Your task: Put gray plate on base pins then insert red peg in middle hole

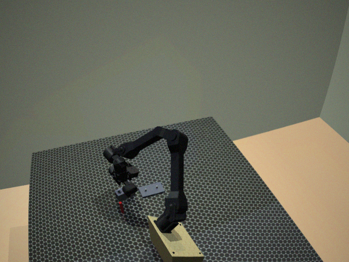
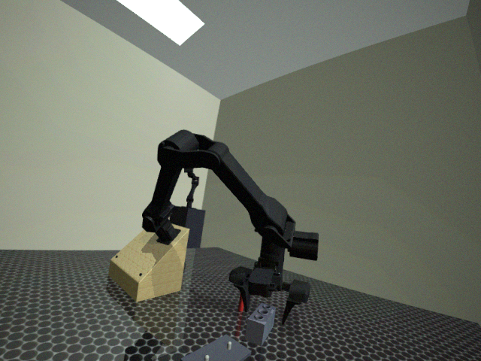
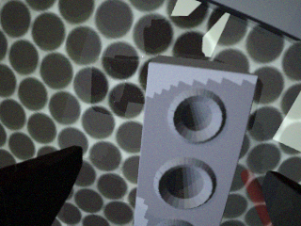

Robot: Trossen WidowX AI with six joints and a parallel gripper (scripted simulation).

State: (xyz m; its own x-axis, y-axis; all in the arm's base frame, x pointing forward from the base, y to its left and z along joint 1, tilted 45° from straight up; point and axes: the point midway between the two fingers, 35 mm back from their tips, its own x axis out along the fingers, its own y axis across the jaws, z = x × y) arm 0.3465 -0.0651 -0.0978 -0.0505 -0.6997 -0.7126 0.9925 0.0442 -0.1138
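The gray plate is right at my gripper tip. Also, from my gripper tip: red peg: 100 mm behind, 60 mm to the left; then gray base: 30 mm behind, 140 mm to the right, 30 mm below.
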